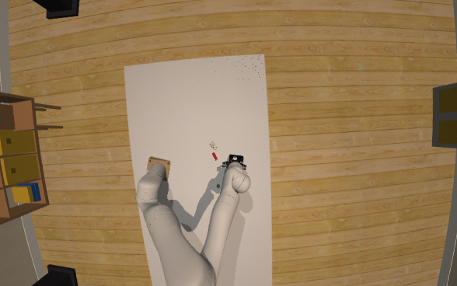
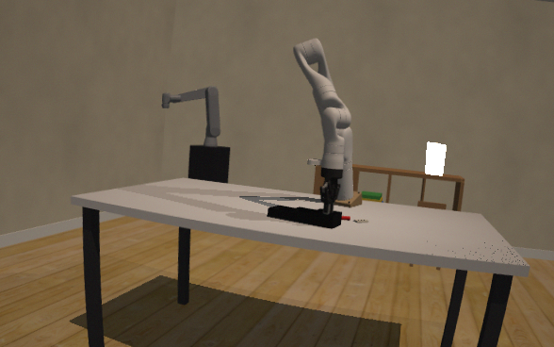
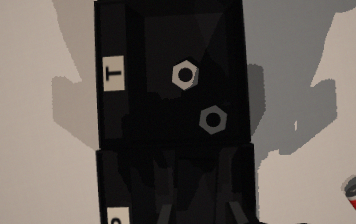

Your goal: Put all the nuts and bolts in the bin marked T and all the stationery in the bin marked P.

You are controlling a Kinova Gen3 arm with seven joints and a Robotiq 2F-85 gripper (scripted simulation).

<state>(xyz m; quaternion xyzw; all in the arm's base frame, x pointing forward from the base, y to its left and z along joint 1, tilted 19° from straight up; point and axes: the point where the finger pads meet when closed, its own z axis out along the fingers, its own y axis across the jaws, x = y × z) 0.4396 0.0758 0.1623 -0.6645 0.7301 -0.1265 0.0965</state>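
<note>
Right now my hand is 1 cm to the right of the black eraser and 4 cm above it. Also, from my hand: black double bin (9 cm to the right, 3 cm below); then domino (13 cm behind, 10 cm to the left, 5 cm below); then red battery (12 cm behind, 3 cm to the left, 5 cm below).
</note>
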